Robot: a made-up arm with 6 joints.
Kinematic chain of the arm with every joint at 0, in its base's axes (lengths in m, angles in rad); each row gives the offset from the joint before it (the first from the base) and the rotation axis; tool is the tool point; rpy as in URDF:
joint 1: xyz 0 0 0.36 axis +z
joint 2: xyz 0 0 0 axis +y
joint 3: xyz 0.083 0 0.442 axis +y
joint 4: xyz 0.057 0 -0.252 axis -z
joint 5: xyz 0 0 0 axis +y
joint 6: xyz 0.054 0 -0.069 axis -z
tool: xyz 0 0 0 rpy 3.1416 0 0
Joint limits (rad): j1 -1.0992..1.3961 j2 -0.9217..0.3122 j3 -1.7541..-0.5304 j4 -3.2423..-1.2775 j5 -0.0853..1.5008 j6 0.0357..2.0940
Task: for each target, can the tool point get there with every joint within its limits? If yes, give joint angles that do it. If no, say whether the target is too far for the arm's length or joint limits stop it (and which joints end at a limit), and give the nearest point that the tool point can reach.
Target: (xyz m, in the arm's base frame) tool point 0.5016 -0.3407 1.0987
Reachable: no: too far | nearest point 0.3773 -0.2563 0.9157 | short by 0.237 m
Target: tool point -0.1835 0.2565 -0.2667
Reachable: no: joint limits stop it (at a limit: joint 1, joint 2, joint 3) | nearest point 0.0310 0.3133 0.4379 | short by 0.739 m
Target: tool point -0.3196 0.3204 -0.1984
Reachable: no: joint limits stop it (at a limit: joint 1, joint 2, joint 3) | nearest point 0.0159 0.3200 0.4438 | short by 0.725 m
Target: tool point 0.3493 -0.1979 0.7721
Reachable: yes | joints -0.4050 -0.0326 -1.2757 -1.5153 1.1949 0.3052
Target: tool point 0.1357 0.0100 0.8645
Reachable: yes | joints -0.2142 -0.6169 -1.1127 -1.8870 0.1815 1.4944
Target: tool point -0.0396 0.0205 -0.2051
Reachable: no: joint limits stop it (at a limit: joint 1, joint 2, joint 3) | nearest point 0.0458 0.2869 0.4410 | short by 0.704 m
